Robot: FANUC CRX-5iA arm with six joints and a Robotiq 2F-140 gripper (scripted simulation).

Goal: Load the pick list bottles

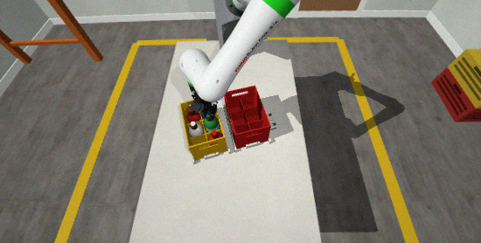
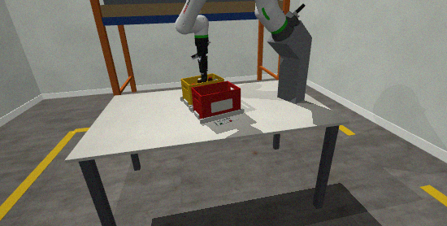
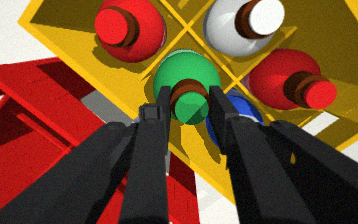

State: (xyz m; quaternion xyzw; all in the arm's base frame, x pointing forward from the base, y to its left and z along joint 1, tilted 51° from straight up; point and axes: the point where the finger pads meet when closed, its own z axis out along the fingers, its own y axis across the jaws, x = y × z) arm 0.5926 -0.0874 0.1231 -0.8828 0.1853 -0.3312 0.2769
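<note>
Now: hand 8 cm above the green-label bottle. Also, from my hand: white-capped bottle (5 cm ahead, 7 cm to the right, 12 cm below); then blue-labelled bottle (7 cm behind, 5 cm to the right, 12 cm below); then yellow crate (2 cm ahead, 4 cm to the right, 12 cm below).
</note>
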